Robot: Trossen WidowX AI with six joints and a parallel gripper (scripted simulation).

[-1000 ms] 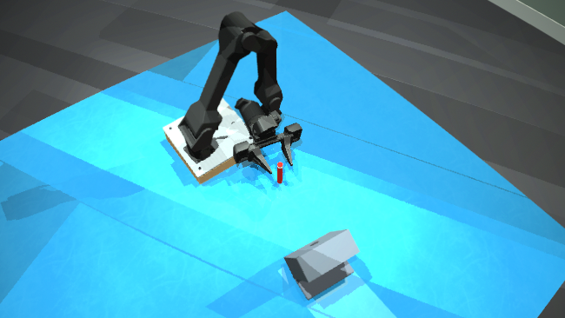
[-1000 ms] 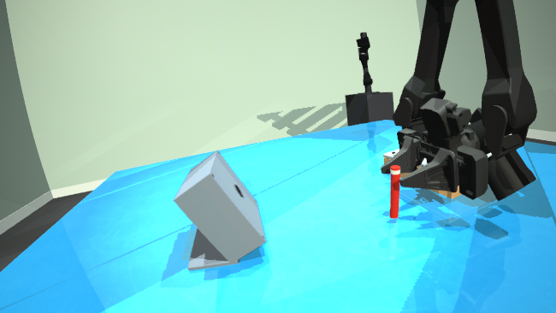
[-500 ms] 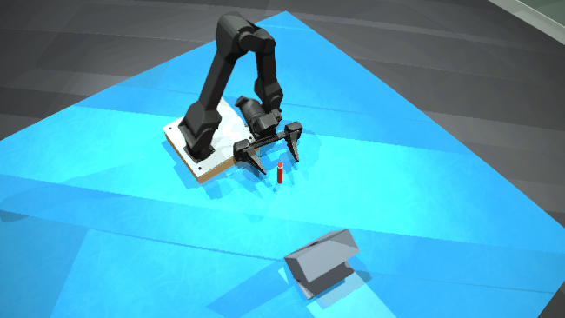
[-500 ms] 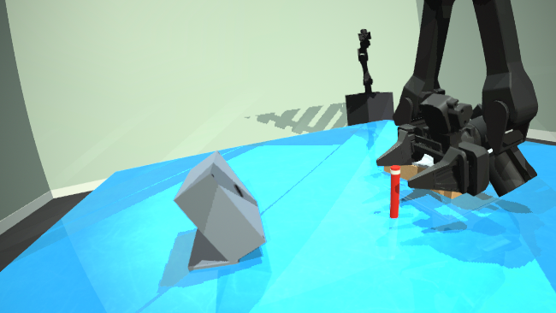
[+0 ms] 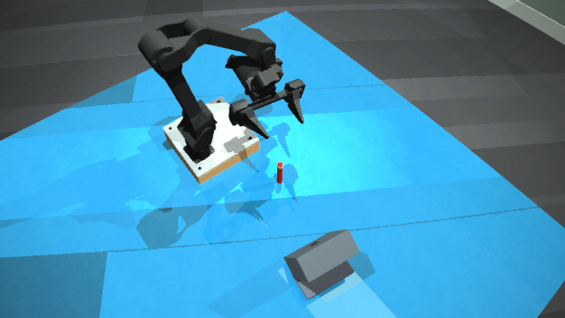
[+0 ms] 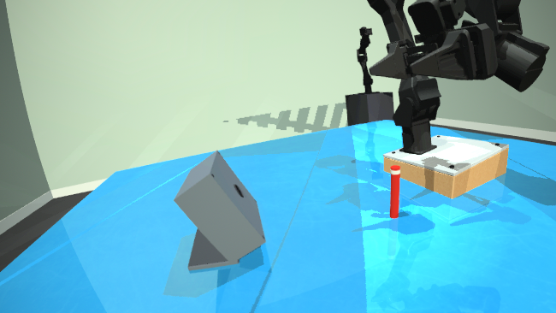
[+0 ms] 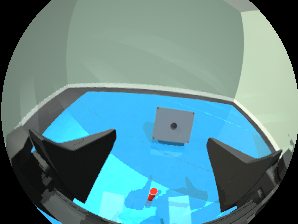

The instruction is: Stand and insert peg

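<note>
Right now the red peg is 10 mm behind my gripper tip, 10 mm to the right of it and 160 mm below it. From my gripper tip the other things lie so: grey sloped panel: 220 mm ahead, 90 mm to the right, 150 mm below.
</note>
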